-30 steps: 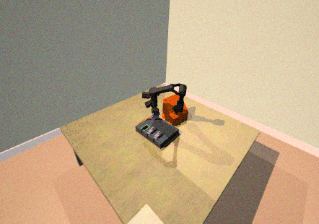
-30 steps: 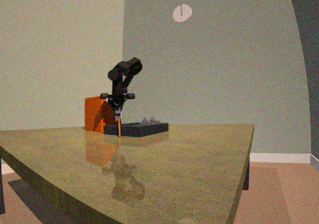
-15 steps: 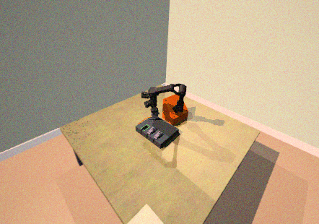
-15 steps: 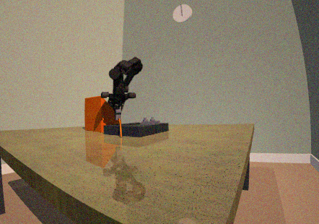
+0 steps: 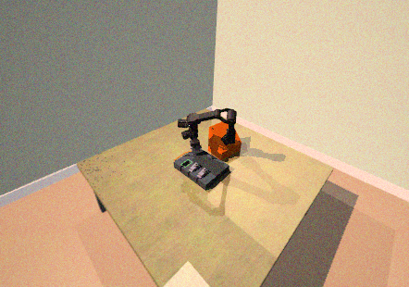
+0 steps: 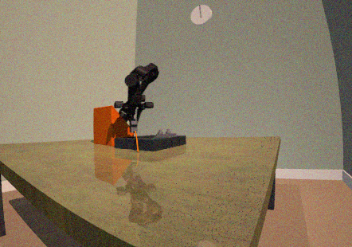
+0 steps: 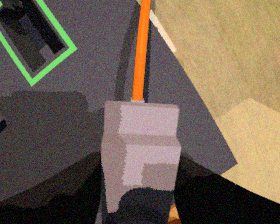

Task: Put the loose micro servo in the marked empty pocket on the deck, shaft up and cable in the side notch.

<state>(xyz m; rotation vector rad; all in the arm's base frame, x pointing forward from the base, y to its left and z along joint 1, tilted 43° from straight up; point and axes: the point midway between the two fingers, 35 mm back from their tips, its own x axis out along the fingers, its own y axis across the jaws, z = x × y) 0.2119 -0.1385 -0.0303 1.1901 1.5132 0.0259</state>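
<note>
My gripper tip is 10 cm to the right of the dark grey deck, 10 cm above it and 1 cm past it.
</note>
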